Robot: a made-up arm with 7 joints. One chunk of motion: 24 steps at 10 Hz.
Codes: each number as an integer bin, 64 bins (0 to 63) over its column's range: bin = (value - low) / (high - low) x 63, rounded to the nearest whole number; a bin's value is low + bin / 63 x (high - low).
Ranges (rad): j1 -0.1..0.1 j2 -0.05..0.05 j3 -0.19..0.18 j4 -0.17..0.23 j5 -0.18..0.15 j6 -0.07..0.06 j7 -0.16..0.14
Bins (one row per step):
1: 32 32 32 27 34 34 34
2: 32 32 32 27 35 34 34
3: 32 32 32 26 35 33 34
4: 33 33 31 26 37 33 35
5: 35 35 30 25 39 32 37
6: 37 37 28 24 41 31 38
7: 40 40 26 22 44 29 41
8: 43 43 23 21 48 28 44
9: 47 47 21 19 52 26 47
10: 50 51 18 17 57 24 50
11: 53 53 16 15 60 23 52
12: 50 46 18 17 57 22 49
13: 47 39 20 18 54 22 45
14: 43 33 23 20 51 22 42
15: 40 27 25 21 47 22 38
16: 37 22 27 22 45 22 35
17: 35 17 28 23 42 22 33
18: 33 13 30 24 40 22 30
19: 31 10 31 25 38 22 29
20: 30 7 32 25 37 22 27
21: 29 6 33 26 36 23 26
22: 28 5 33 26 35 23 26
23: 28 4 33 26 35 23 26
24: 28 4 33 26 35 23 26
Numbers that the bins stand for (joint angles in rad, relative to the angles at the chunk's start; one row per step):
1: 0.0016 0.0008 -0.0021 0.0014 -0.0019 0.0002 0.0019
2: 0.0016 0.0008 -0.0021 0.0014 0.0033 0.0002 0.0019
3: 0.0016 0.0008 -0.0021 -0.0049 0.0033 -0.0019 0.0019
4: 0.0048 0.0024 -0.0079 -0.0049 0.0138 -0.0019 0.0067
5: 0.0111 0.0056 -0.0138 -0.0113 0.0243 -0.0040 0.0162
6: 0.0175 0.0087 -0.0256 -0.0176 0.0348 -0.0060 0.0210
7: 0.0270 0.0135 -0.0373 -0.0303 0.0505 -0.0102 0.0352
8: 0.0365 0.0183 -0.0549 -0.0367 0.0714 -0.0122 0.0495
9: 0.0492 0.0246 -0.0667 -0.0494 0.0924 -0.0163 0.0638
10: 0.0587 0.0310 -0.0843 -0.0621 0.1186 -0.0205 0.0781
11: 0.0683 0.0341 -0.0960 -0.0748 0.1343 -0.0225 0.0876
12: 0.0587 0.0230 -0.0843 -0.0621 0.1186 -0.0246 0.0733
13: 0.0492 0.0119 -0.0725 -0.0557 0.1029 -0.0246 0.0543
14: 0.0365 0.0024 -0.0549 -0.0430 0.0871 -0.0246 0.0400
15: 0.0270 -0.0071 -0.0432 -0.0367 0.0662 -0.0246 0.0210
16: 0.0175 -0.0151 -0.0314 -0.0303 0.0557 -0.0246 0.0067
17: 0.0111 -0.0230 -0.0256 -0.0240 0.0400 -0.0246 -0.0029
18: 0.0048 -0.0294 -0.0138 -0.0176 0.0295 -0.0246 -0.0171
19: -0.0016 -0.0341 -0.0079 -0.0113 0.0190 -0.0246 -0.0219
20: -0.0048 -0.0389 -0.0021 -0.0113 0.0138 -0.0246 -0.0314
21: -0.0079 -0.0405 0.0038 -0.0049 0.0086 -0.0225 -0.0362
22: -0.0111 -0.0421 0.0038 -0.0049 0.0033 -0.0225 -0.0362
23: -0.0111 -0.0437 0.0038 -0.0049 0.0033 -0.0225 -0.0362
24: -0.0111 -0.0437 0.0038 -0.0049 0.0033 -0.0225 -0.0362

